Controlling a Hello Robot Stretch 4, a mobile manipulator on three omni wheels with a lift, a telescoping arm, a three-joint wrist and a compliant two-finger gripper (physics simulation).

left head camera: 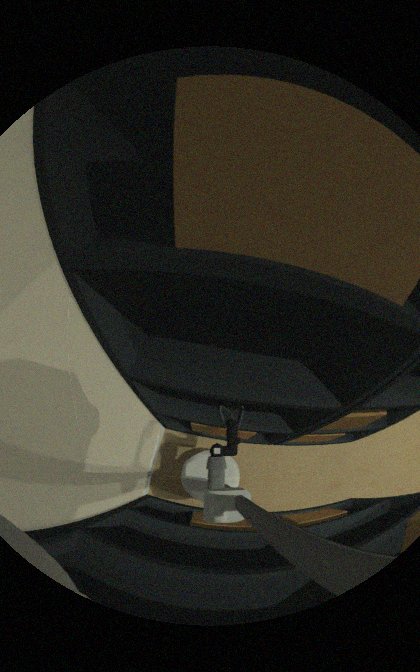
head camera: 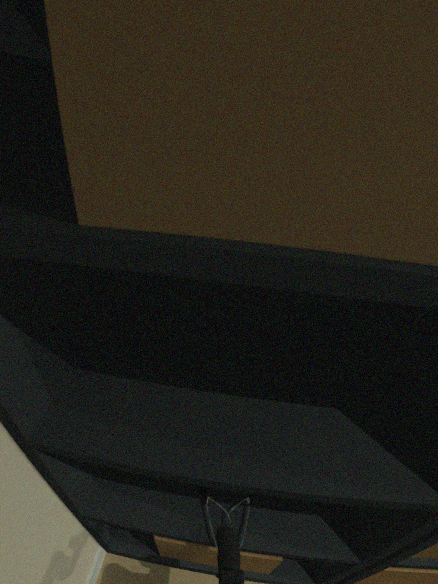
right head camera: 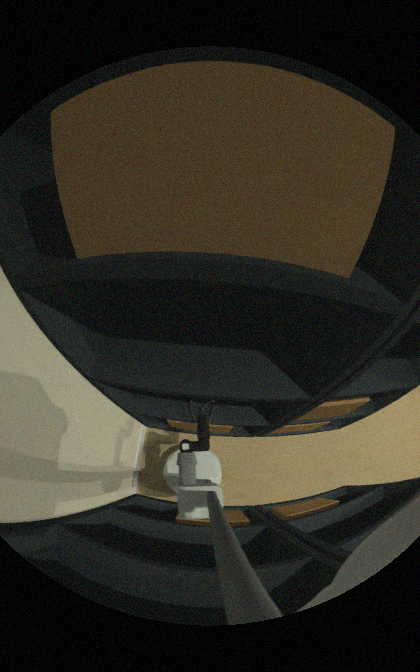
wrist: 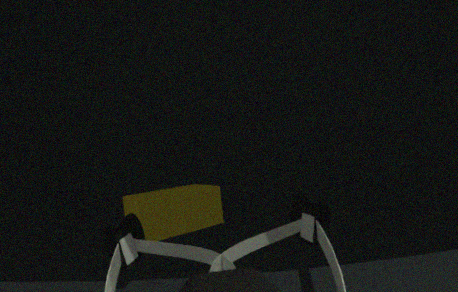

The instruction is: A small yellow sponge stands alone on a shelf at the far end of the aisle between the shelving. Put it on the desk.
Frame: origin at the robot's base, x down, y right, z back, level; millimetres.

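Seen in the pictures: gripper, between the fingertips: (wrist: 217, 221).
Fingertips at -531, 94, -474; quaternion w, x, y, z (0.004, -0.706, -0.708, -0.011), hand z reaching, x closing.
Offsets run from my fingertips to a thing's top centre, as dx, dy, dz. "spot": to the spot under its first point.
The small yellow sponge {-19, -50, -94} (wrist: 175, 210) shows in the wrist view, left of centre and low, against a very dark surface. My gripper (head camera: 228, 501) (left head camera: 232, 409) (right head camera: 201, 403) (wrist: 217, 221) is open, with its fingers wide apart. In the wrist view the left fingertip overlaps the sponge's lower left corner, and the right fingertip stands well to the right of it. The sponge is not held; whether the left fingertip touches it I cannot tell. The sponge does not show in the head views, where the gripper is at the front of the dark shelving. The desk does not show.
Dark shelving (head camera: 200, 435) (left head camera: 215, 357) rises close in front, with a large brown panel {spot: -983, -65, +139} (head camera: 250, 125) (right head camera: 215, 160) above. A pale wall (left head camera: 40, 330) stands at the left. More shelving (right head camera: 125, 590) lies across the narrow wooden floor (left head camera: 325, 470).
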